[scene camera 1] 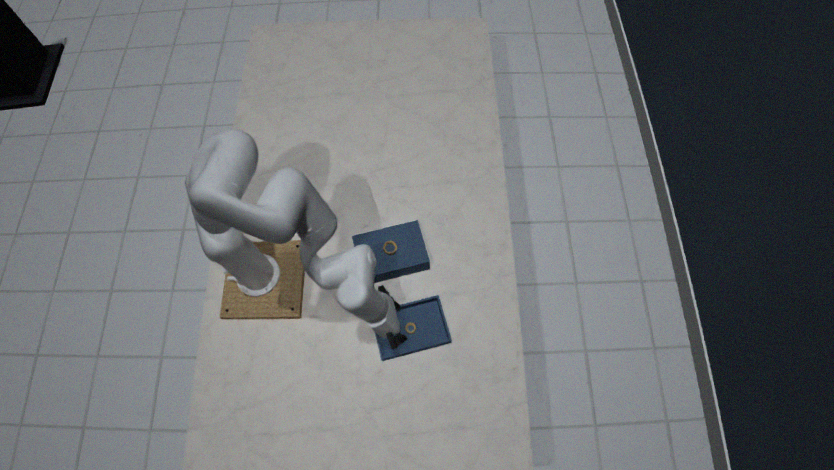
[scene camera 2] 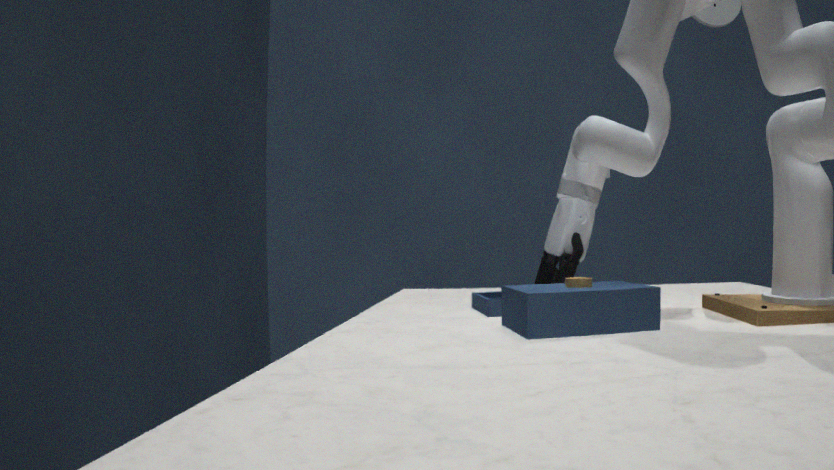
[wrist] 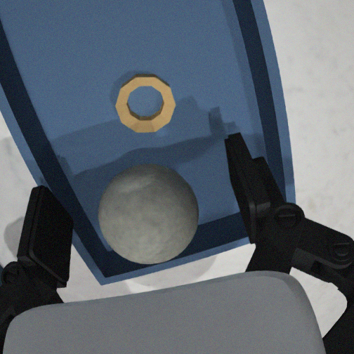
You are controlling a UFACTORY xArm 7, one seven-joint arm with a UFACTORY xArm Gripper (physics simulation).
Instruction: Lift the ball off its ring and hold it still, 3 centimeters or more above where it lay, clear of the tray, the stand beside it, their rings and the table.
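Frame: origin at the arm's base, x down, y right, z back, level; millimetres.
Where they show: gripper, fingertip midpoint: (scene camera 1: 398, 323); arm's base, link origin: (scene camera 1: 258, 275) (scene camera 2: 800, 301).
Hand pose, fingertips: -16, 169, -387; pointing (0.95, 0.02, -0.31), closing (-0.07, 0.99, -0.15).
Things, the pixels of their top centre, and the offset from my fingertips, as dx, dy, dz. "spot": a spot on its surface instead. Level surfaces: height alone.
- blue tray, top centre: (scene camera 2: 532, 293) (scene camera 1: 410, 326) +6, +8, -31
- empty tan ring, surface spot: (scene camera 2: 578, 282) spot: -31, -225, +6
- table, surface height: dx +34
A grey ball (wrist: 148, 214) sits at the near end of the blue tray (scene camera 1: 416, 350) (scene camera 2: 486, 304) (wrist: 75, 50), off the tan ring (scene camera 1: 406, 328) (wrist: 145, 126) on the tray floor, whose hole is empty. In the wrist view the ball overlaps the tray's end wall; whether it touches the wall is unclear. My gripper (scene camera 1: 392, 317) (scene camera 2: 555, 279) (wrist: 138, 181) is wide open, tilted, low over that tray end. The ball shows between its spread fingers with gaps on both sides. The ball does not show in the scene views. In scene camera 2 the stand hides the fingertips.
A taller blue stand (scene camera 1: 411, 236) (scene camera 2: 583, 312) stands beside the tray, with an empty tan ring (scene camera 1: 389, 253) (scene camera 2: 578, 282) on top. One finger is near the gap between stand and tray. The arm's wooden base plate (scene camera 1: 291, 262) (scene camera 2: 752, 315) is on the table (scene camera 1: 361, 408) (scene camera 2: 408, 397).
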